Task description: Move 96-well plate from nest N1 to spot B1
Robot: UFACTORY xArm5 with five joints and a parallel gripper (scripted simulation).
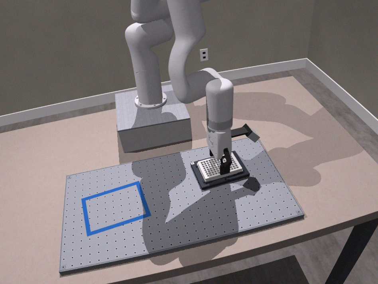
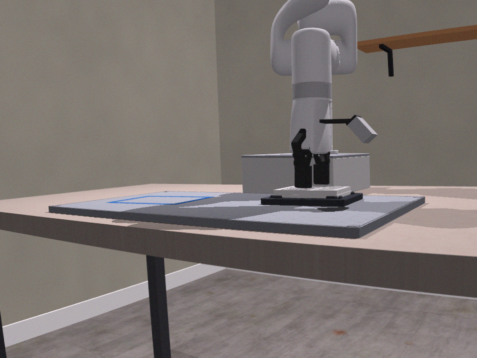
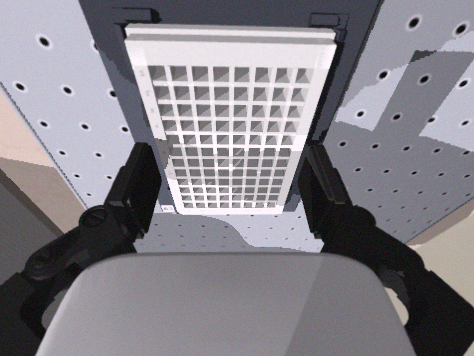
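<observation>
Now: the white 96-well plate 20 mm below my hand. Also, from my hand: black plate nest N1: 30 mm below.
</observation>
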